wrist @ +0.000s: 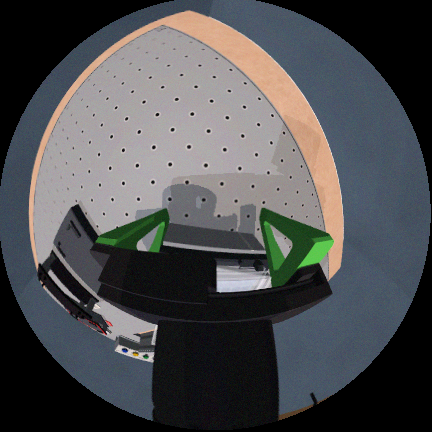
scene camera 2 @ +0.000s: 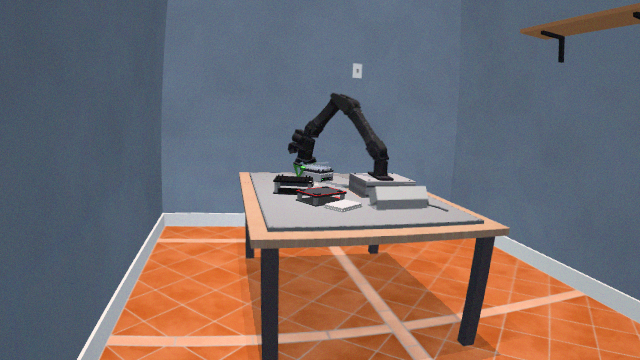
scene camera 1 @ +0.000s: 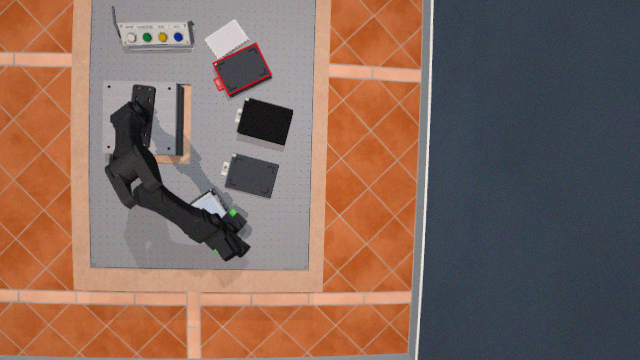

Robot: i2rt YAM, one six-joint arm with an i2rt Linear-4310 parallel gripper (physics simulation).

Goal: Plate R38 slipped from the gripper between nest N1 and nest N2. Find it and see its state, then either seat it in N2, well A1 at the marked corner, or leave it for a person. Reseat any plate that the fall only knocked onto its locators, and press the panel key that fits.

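Frame: origin at the arm's base, x back, y left, z down, level; centimetres.
Where they show: gripper, between the fingertips: (wrist: 213,212); arm's base, origin of its link: (scene camera 2: 380,177) (scene camera 1: 141,116).
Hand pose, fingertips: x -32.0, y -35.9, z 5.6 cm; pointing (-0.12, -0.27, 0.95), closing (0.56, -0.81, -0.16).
Note:
Things, the pixels of their centre, and the offset from my fingertips. "*": a spot on its surface instead. Level surfaces: height alone.
- white plate, middle of its body: (scene camera 2: 343,205) (scene camera 1: 226,39) dx +9.4, dy +66.4, dz +0.5 cm
- red-edged nest, middle of its body: (scene camera 1: 243,70) (scene camera 2: 321,195) (wrist: 84,316) dx +2.3, dy +56.2, dz -1.0 cm
- black nest, middle of its body: (wrist: 63,290) (scene camera 1: 265,121) (scene camera 2: 293,184) dx -7.5, dy +39.7, dz -2.2 cm
- dark grey nest, middle of its body: (wrist: 90,266) (scene camera 1: 251,175) (scene camera 2: 296,181) dx -4.8, dy +20.7, dz +0.1 cm
- key panel, middle of its body: (scene camera 2: 398,196) (scene camera 1: 157,32) (wrist: 138,350) dx +31.4, dy +64.3, dz -2.9 cm
- thin dark lever, a spot on its surface: (scene camera 1: 115,21) * dx +47.8, dy +67.6, dz +0.8 cm
- perforated mat, height of its surface: dz +1.2 cm
My gripper (scene camera 1: 224,232) (scene camera 2: 299,171) (wrist: 213,212) is open, with green fingers low on either side of a dark-edged grey unit. A clear, bluish gridded plate (scene camera 1: 208,202) (wrist: 240,284) lies on this unit; it looks askew in the wrist view, partly hidden by the gripper body. A white plate (scene camera 1: 226,38) (scene camera 2: 343,205) lies low on the mat against a red-edged nest (scene camera 1: 242,69) (scene camera 2: 321,191). A black nest (scene camera 1: 265,121) (scene camera 2: 293,180) and a dark grey nest (scene camera 1: 251,175) (wrist: 76,234) show no plate on top. The key panel (scene camera 1: 156,29) (wrist: 134,348) has white, green, yellow and blue keys. Labels are unreadable.
The arm's base stands on a grey metal box (scene camera 1: 112,120) (scene camera 2: 361,186) at the left in scene camera 1. A thin dark lever (scene camera 1: 115,21) rises beside the panel. The perforated mat (scene camera 1: 280,235) (wrist: 190,115) ends at a wooden table edge (scene camera 1: 200,280). A wall shelf (scene camera 2: 580,22) is at upper right.

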